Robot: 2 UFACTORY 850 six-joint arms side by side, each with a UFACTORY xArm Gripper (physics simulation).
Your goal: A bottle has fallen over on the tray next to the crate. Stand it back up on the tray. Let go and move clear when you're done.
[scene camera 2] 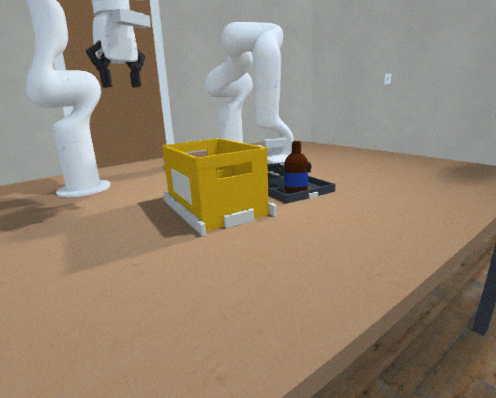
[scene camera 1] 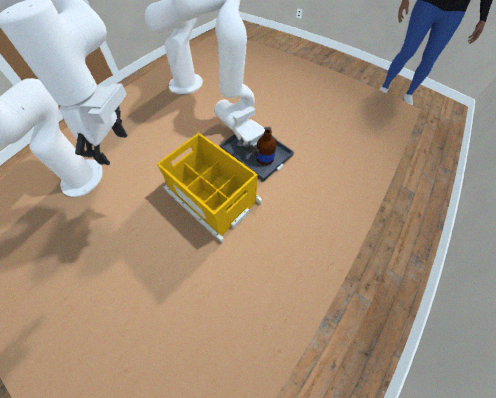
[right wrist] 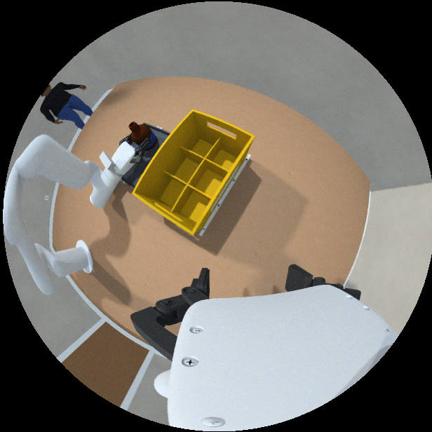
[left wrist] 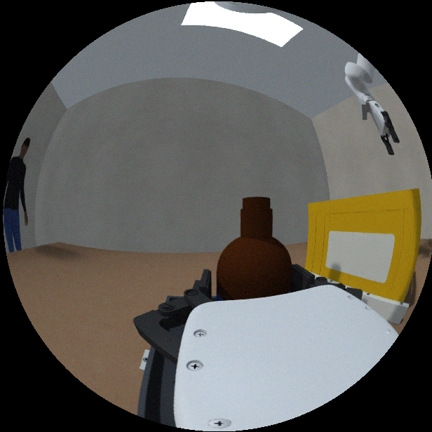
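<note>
The brown bottle with a blue band (scene camera 1: 266, 147) (scene camera 2: 296, 172) (left wrist: 254, 267) (right wrist: 140, 134) stands upright on the dark tray (scene camera 1: 291, 152) (scene camera 2: 326, 188), beside the yellow crate (scene camera 1: 239, 212) (scene camera 2: 232, 195) (left wrist: 412, 225). My left gripper (scene camera 2: 292, 168) (left wrist: 252, 280) is low at the tray, open, with its fingers on either side of the bottle's body; a small gap shows beside the left-hand finger in the left wrist view. The bottle's base is hidden there by the gripper's housing. My right gripper (scene camera 1: 114, 147) (scene camera 2: 121, 84) (right wrist: 250, 280) is open and empty, high above the table, far left of the crate.
The crate has six compartments with no bottles in them. White locating strips (scene camera 1: 192, 212) (scene camera 2: 239, 218) edge its base, and its wall is close to the tray's left side. A person (scene camera 1: 425, 40) (left wrist: 16, 195) stands beyond the table's far side.
</note>
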